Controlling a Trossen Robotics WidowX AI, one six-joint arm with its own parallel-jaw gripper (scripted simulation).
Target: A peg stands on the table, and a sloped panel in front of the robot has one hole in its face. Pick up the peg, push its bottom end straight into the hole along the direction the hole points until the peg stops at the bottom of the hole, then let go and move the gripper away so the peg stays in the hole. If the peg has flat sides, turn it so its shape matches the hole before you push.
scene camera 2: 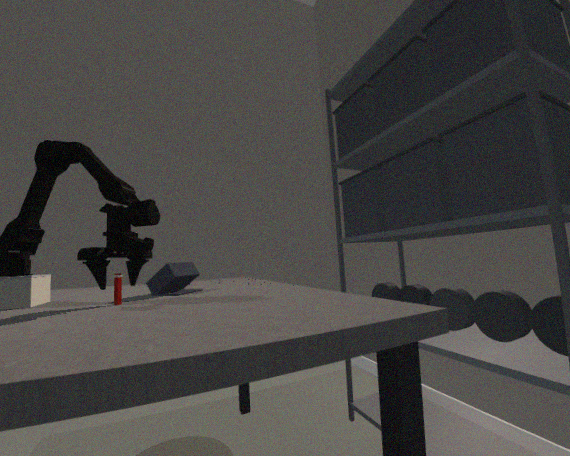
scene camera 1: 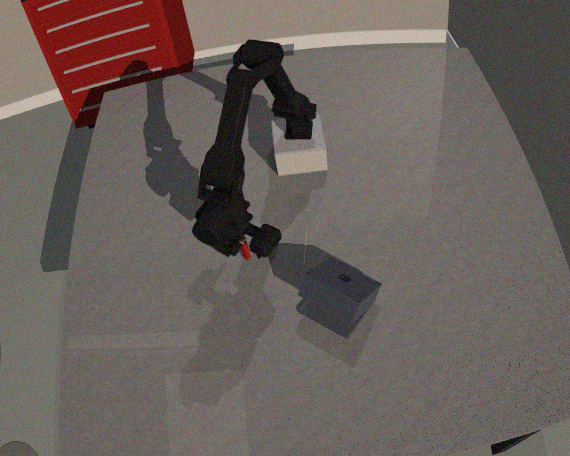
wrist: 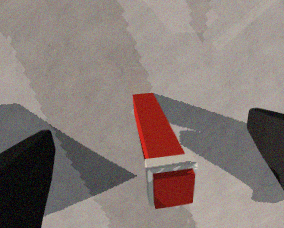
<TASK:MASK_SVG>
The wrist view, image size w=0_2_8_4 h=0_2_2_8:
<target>my gripper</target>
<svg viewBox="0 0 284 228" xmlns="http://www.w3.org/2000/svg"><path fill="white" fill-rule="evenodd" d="M50 130L40 130L39 133L32 134L29 138L21 140L20 143L12 145L10 149L6 149L4 153L0 153L0 228L41 228L47 196L49 196L52 171L54 171L55 144ZM250 108L247 123L248 133L252 135L260 155L263 156L265 163L268 163L269 168L272 169L275 178L278 179L280 186L284 190L284 114L263 108Z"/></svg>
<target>red square peg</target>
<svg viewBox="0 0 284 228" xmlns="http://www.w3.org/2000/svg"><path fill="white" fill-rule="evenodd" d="M133 94L138 134L140 134L144 161L146 161L148 205L156 207L157 210L192 204L194 194L196 194L197 161L194 160L192 153L184 153L181 145L179 145L176 135L174 135L171 129L171 124L169 124L166 114L163 113L161 105L158 103L156 95L154 93Z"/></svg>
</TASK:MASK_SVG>
